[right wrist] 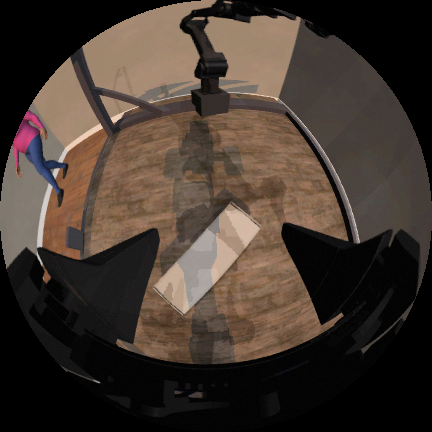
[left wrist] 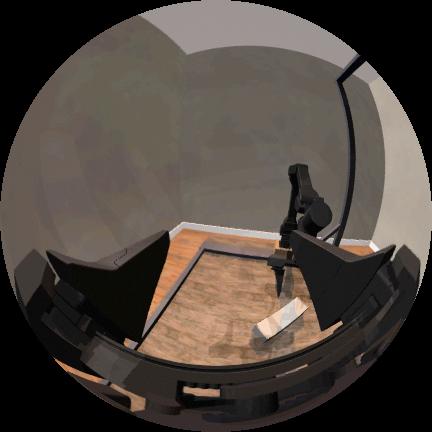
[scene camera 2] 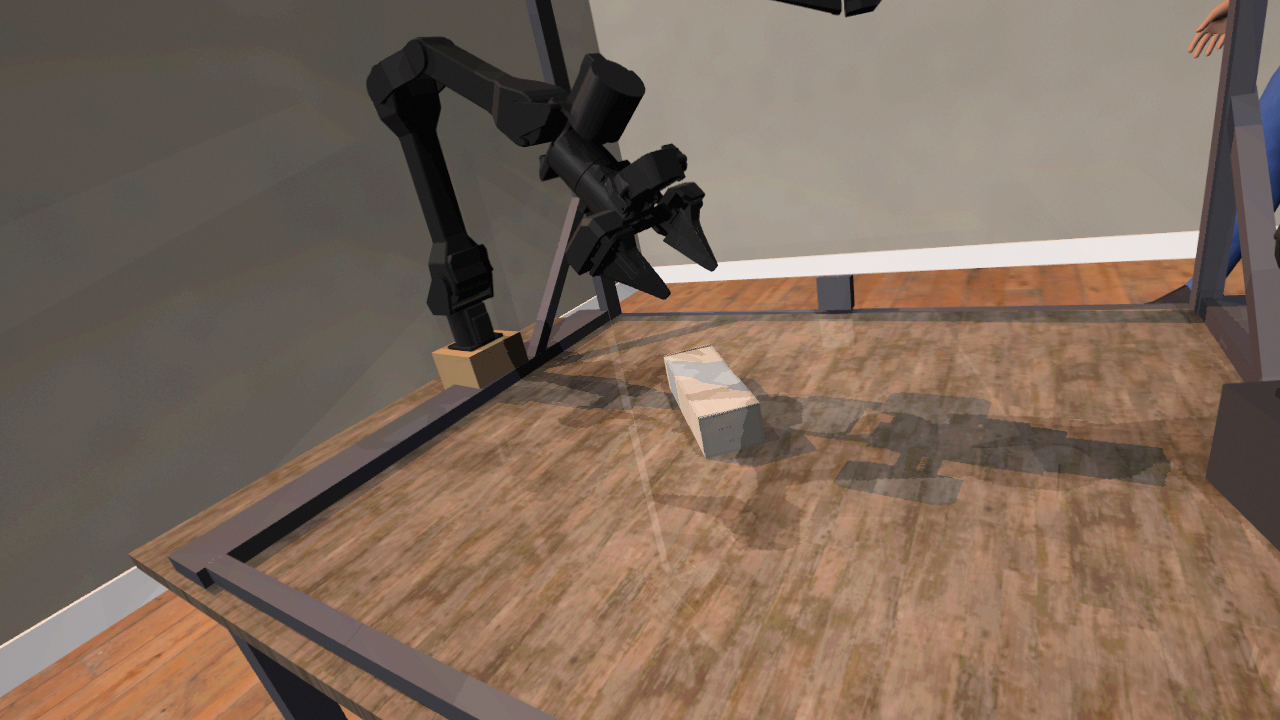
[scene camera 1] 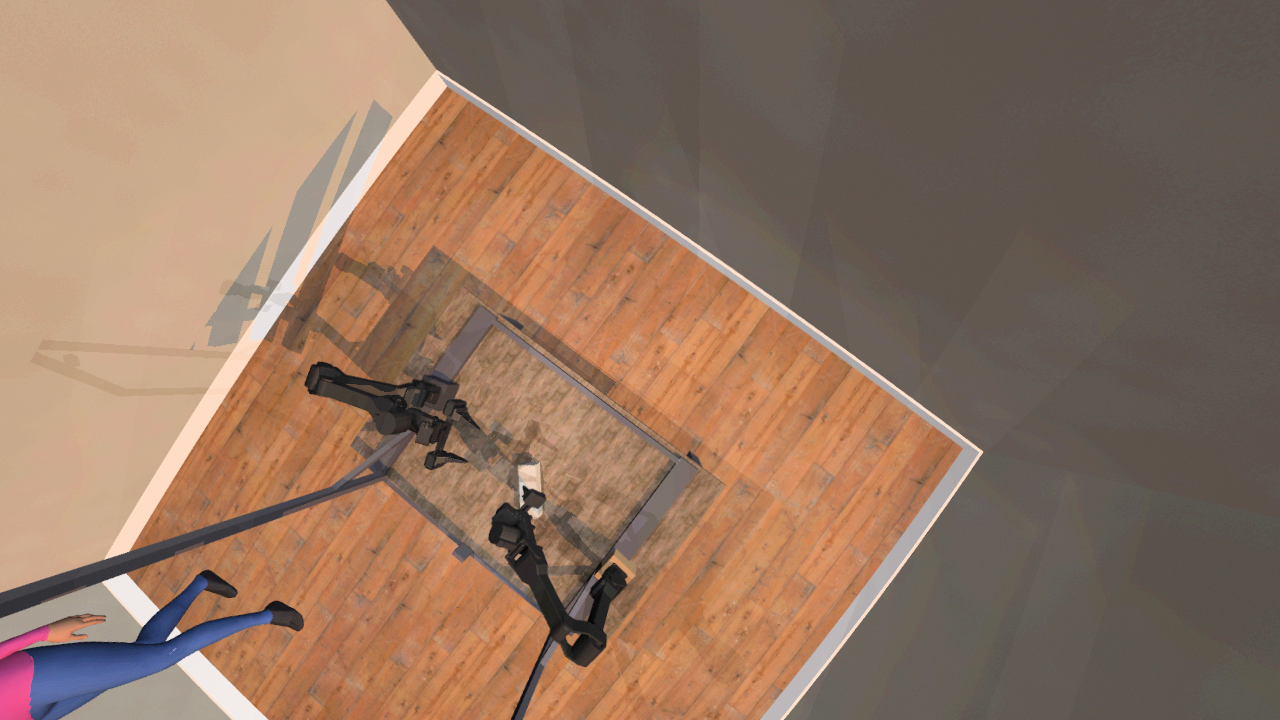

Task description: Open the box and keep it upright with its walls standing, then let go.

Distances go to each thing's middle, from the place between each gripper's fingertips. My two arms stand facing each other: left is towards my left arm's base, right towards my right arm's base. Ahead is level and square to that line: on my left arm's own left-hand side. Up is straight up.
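Tan block [scene camera 2: 476,369]: my left hand is 580 mm to the left of it, 130 mm past it and 360 mm above it.
My right hand: 430 mm to the left of the tan block, 130 mm above it.
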